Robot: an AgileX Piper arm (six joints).
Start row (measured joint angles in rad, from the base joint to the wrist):
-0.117 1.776 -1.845 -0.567 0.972 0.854
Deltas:
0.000 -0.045 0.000 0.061 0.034 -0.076
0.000 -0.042 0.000 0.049 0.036 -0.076
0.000 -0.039 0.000 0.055 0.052 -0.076
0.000 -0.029 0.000 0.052 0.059 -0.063
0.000 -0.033 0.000 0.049 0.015 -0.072
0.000 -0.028 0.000 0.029 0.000 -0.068
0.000 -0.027 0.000 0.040 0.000 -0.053
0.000 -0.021 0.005 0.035 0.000 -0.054
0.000 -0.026 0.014 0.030 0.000 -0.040
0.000 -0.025 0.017 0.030 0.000 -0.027
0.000 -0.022 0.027 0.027 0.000 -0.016
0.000 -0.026 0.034 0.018 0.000 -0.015
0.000 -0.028 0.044 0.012 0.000 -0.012
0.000 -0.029 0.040 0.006 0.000 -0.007
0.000 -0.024 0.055 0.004 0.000 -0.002
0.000 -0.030 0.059 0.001 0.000 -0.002
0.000 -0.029 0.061 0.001 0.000 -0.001
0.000 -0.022 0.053 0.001 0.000 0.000
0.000 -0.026 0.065 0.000 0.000 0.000
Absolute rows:
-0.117 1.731 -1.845 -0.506 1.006 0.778
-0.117 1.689 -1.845 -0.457 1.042 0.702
-0.117 1.650 -1.845 -0.402 1.094 0.626
-0.117 1.621 -1.845 -0.350 1.153 0.563
-0.117 1.588 -1.845 -0.301 1.168 0.491
-0.117 1.560 -1.845 -0.272 1.168 0.423
-0.117 1.533 -1.845 -0.232 1.168 0.370
-0.117 1.512 -1.840 -0.197 1.168 0.316
-0.117 1.486 -1.826 -0.167 1.168 0.276
-0.117 1.461 -1.809 -0.137 1.168 0.249
-0.117 1.439 -1.782 -0.110 1.168 0.233
-0.117 1.413 -1.748 -0.092 1.168 0.218
-0.117 1.385 -1.704 -0.080 1.168 0.206
-0.117 1.356 -1.664 -0.074 1.168 0.199
-0.117 1.332 -1.609 -0.070 1.168 0.197
-0.117 1.302 -1.550 -0.069 1.168 0.195
-0.117 1.273 -1.489 -0.068 1.168 0.194
-0.117 1.251 -1.436 -0.067 1.168 0.194
-0.117 1.225 -1.371 -0.067 1.168 0.194

